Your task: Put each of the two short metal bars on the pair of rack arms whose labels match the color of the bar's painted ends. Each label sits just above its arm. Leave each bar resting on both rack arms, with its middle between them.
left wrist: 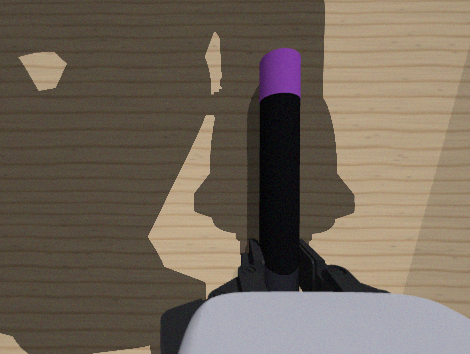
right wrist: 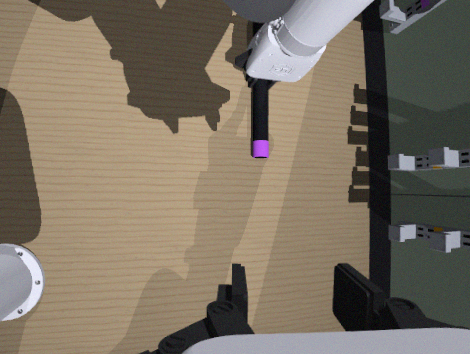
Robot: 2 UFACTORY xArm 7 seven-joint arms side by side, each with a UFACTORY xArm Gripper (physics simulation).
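Frame: origin at the left arm's base, x back, y left, z down, level; metres.
Seen in the pictures: left gripper, fingertip midpoint: [left wrist: 274,256] [right wrist: 258,81]; right gripper, fingertip midpoint: [right wrist: 288,288]; right arm's base, origin of the base link: [right wrist: 6,280].
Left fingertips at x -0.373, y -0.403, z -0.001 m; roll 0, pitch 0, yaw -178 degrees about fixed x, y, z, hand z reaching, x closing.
Observation:
A point is followed by its place in that frame.
A black bar with purple ends [left wrist: 280,175] {z -0.030, x -0.374, y -0.335 m} [right wrist: 260,115] {z -0.029, x -0.365, y -0.482 m} lies along the wooden table; whether it touches the table is hard to tell. My left gripper [left wrist: 274,256] {z -0.001, x -0.373, y -0.403 m} [right wrist: 258,81] {z -0.001, x -0.373, y -0.403 m} is shut on this bar, one finger against each side. My right gripper [right wrist: 288,288] {z -0.333, x -0.269, y -0.674 m} is open and empty, apart from the bar. In the right wrist view, a pale rack arm [right wrist: 404,162] {z -0.133, x -0.590, y -0.582 m} and another rack arm [right wrist: 404,232] {z -0.149, x -0.565, y -0.699 m} stick out at the right, with an orange label [right wrist: 438,229] {z -0.175, x -0.609, y -0.694 m} near the latter. A purple label [right wrist: 424,3] {z -0.173, x -0.624, y -0.309 m} shows beside a rack arm [right wrist: 392,14] {z -0.133, x -0.593, y -0.310 m} at the top right. The second bar does not show.
A black strip [right wrist: 378,125] {z -0.032, x -0.637, y -0.492 m} runs along the table's right side, before the dark green panel [right wrist: 420,285] {z -0.128, x -0.624, y -0.804 m} behind the rack arms. The left arm's white wrist [right wrist: 285,60] {z -0.145, x -0.366, y -0.432 m} hangs over the bar. A round white base [right wrist: 15,282] {z -0.052, x 0.035, y -0.747 m} stands at the left edge.

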